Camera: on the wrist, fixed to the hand. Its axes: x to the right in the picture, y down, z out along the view.
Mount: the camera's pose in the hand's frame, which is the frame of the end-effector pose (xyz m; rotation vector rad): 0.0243 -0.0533 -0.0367 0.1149 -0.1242 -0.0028
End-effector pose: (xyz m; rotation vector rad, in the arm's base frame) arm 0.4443 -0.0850 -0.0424 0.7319 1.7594 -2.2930
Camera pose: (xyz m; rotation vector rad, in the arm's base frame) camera 0.4117 -0.0307 -0.0147 0.5910 1.5879 -2.4016
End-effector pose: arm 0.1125 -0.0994 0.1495 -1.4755 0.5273 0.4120
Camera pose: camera 0.1596 -0.1407 0.1789 -1.3309 0.4427 0.4606
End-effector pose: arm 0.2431 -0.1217 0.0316 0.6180 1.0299 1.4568
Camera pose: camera 0.2343 -0.1112 -0.0362 0.7796 1.0212 1.3461
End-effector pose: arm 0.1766 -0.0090 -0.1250 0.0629 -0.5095 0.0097
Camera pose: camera 0.2170 -0.0601 -0.1482 0.1775 -0.6328 0.0325
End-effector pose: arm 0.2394 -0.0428 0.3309 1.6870 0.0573 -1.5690
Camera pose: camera 0.2462 0.0023 0.2789 1.6729 -0.0959 -1.7039
